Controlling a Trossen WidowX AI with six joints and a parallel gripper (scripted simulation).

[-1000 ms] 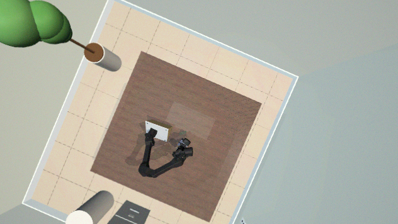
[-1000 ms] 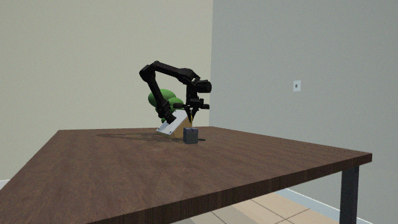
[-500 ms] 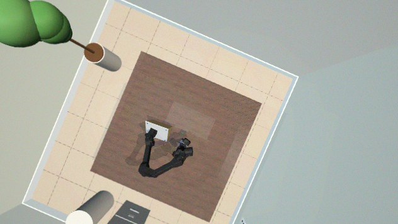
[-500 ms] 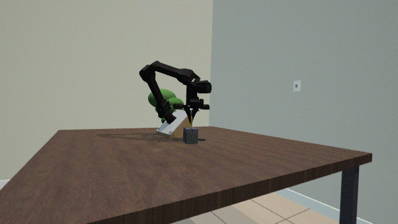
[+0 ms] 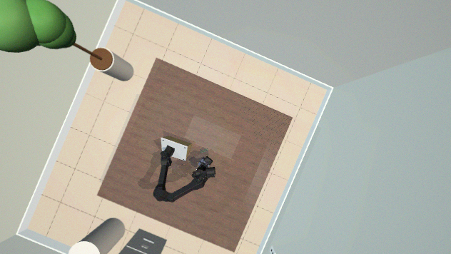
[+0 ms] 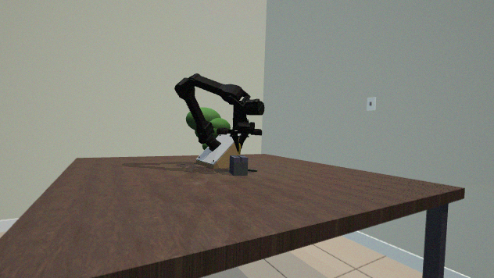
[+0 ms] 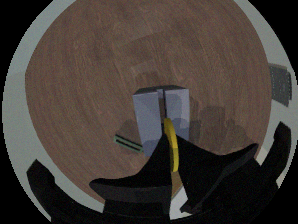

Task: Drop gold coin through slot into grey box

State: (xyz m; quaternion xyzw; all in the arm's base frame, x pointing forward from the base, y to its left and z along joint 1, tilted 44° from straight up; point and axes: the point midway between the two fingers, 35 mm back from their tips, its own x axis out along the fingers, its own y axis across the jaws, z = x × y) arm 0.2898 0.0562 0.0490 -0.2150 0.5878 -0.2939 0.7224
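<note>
Right now my gripper tip is 10 mm below the gold coin.
</note>
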